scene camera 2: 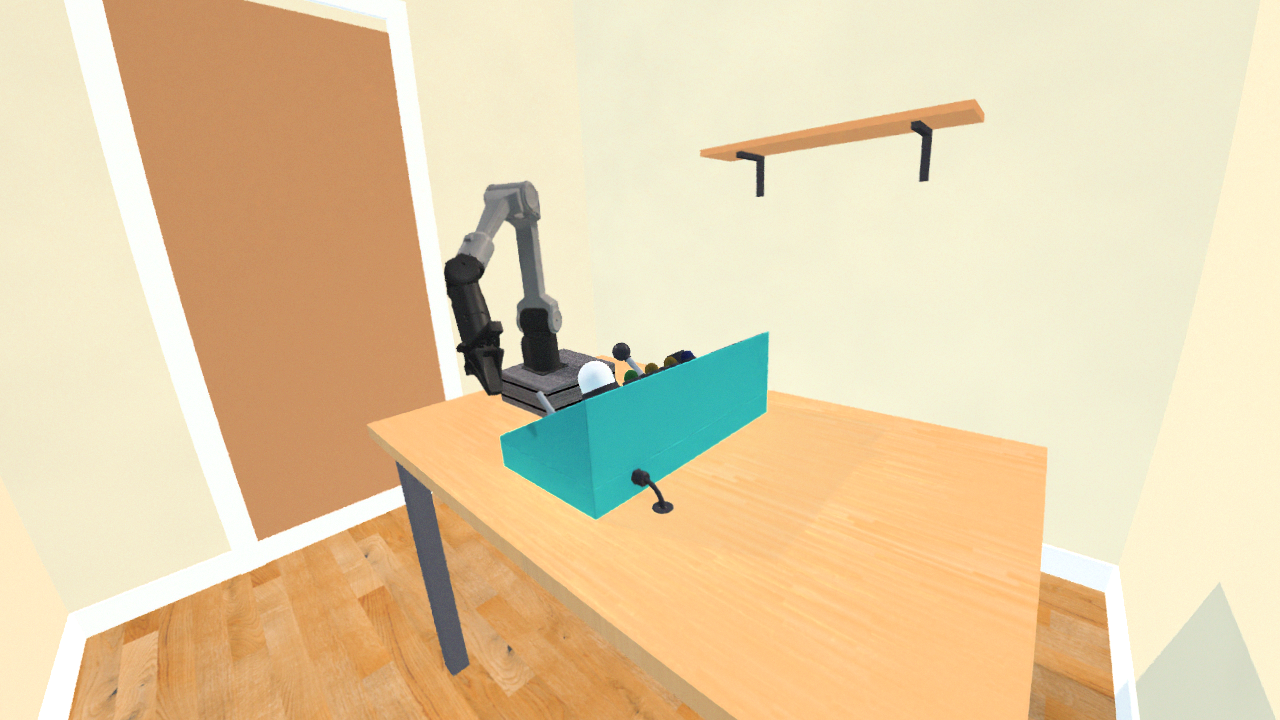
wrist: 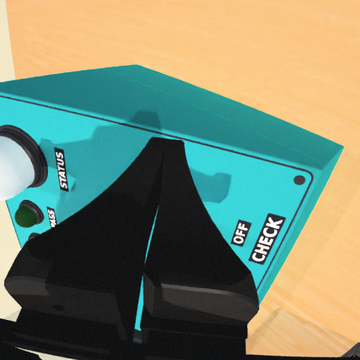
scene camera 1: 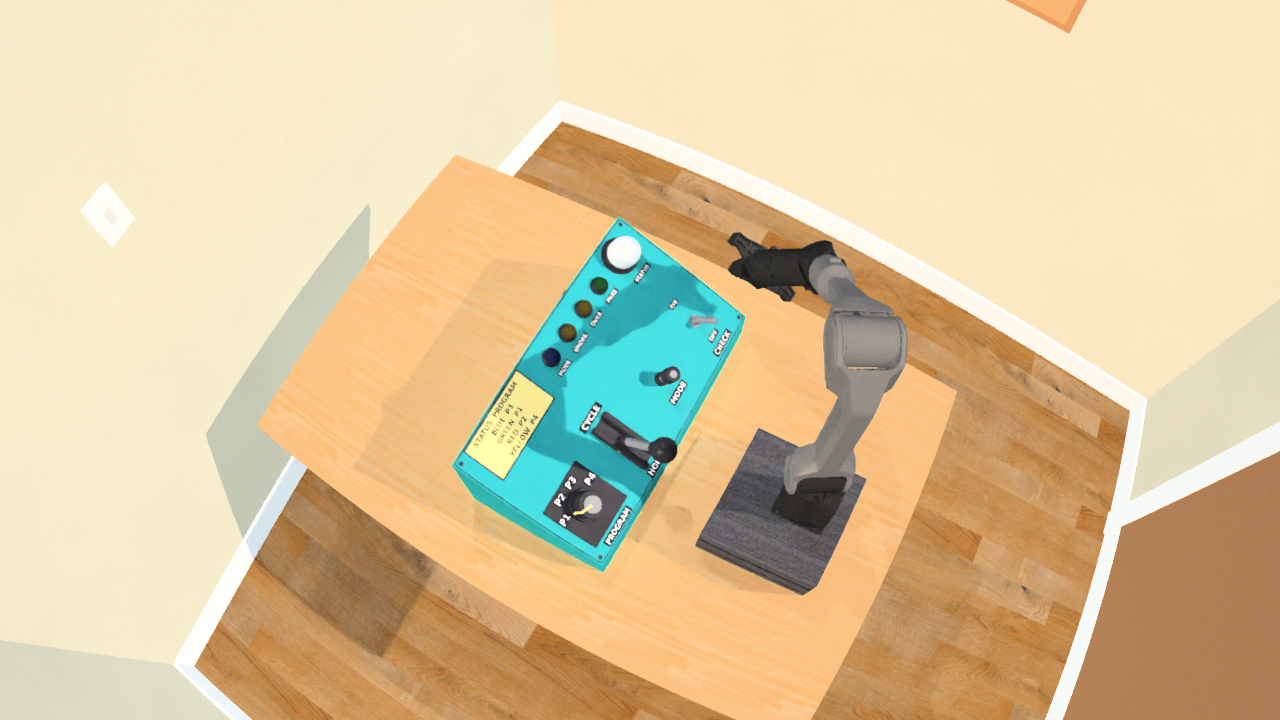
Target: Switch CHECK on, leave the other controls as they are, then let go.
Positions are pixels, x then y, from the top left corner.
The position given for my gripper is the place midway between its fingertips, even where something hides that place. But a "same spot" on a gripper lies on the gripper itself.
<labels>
My gripper shows in scene camera 2, in the wrist view and in scene camera 1 (733,268). The same spot on my gripper: (scene camera 2: 485,363) is (wrist: 137,259).
</labels>
